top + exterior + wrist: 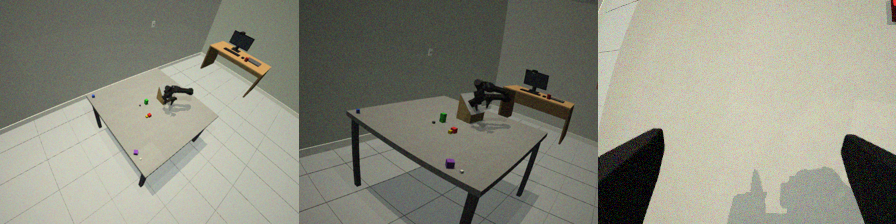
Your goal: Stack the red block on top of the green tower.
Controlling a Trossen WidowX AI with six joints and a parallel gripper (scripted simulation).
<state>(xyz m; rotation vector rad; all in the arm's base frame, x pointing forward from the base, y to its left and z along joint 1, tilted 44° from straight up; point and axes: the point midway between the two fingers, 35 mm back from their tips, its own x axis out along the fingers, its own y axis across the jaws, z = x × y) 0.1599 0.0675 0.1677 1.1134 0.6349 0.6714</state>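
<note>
The red block is 180 mm ahead of my gripper tip, 160 mm below it and 100 mm to the right of it. Round my gripper tip: yellow block 220 mm ahead, 160 mm below, 110 mm to the right; then purple block 620 mm ahead, 160 mm below, 150 mm to the left; then dark block 300 mm to the right, 170 mm below, 160 mm ahead.
</note>
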